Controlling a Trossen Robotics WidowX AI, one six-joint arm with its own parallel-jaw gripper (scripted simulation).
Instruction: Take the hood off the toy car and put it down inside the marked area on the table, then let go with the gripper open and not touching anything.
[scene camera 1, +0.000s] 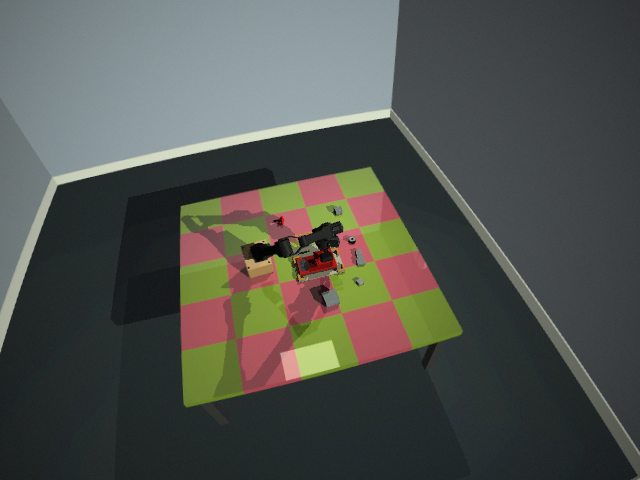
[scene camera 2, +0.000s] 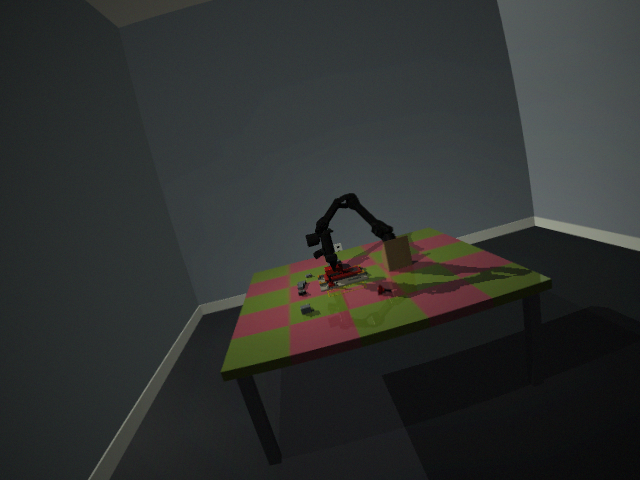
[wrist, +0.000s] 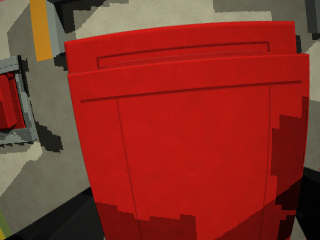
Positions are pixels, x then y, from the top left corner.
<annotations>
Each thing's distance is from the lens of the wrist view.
gripper (wrist: 198, 188): 0.10 m
red hood (wrist: 219, 138): 0.08 m
</annotations>
